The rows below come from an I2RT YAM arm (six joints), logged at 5 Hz.
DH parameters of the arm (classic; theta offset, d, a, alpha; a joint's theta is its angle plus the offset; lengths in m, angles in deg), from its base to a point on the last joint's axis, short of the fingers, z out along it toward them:
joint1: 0 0.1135 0.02 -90
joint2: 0 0 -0.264 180
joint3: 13.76 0 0.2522 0
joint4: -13.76 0 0.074 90
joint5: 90 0 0 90
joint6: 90 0.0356 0 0
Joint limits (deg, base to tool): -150..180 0..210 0..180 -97..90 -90..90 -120..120
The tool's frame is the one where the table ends.
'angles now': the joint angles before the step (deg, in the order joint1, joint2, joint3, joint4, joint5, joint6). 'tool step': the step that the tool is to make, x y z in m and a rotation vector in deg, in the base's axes. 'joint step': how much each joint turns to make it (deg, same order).
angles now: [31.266, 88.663, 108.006, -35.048, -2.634, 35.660]
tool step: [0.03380, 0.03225, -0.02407, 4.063, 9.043, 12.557]
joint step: [0.197, 9.135, 5.618, -1.443, -14.295, 3.955]
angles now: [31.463, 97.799, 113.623, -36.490, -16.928, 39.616]
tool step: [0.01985, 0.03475, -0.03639, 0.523, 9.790, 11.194]
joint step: [1.814, 7.716, 3.215, -2.974, -10.885, 1.398]
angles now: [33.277, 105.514, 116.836, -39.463, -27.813, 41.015]
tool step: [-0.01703, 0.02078, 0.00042, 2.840, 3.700, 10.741]
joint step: [3.083, 0.809, 1.332, -1.812, -8.852, 0.241]
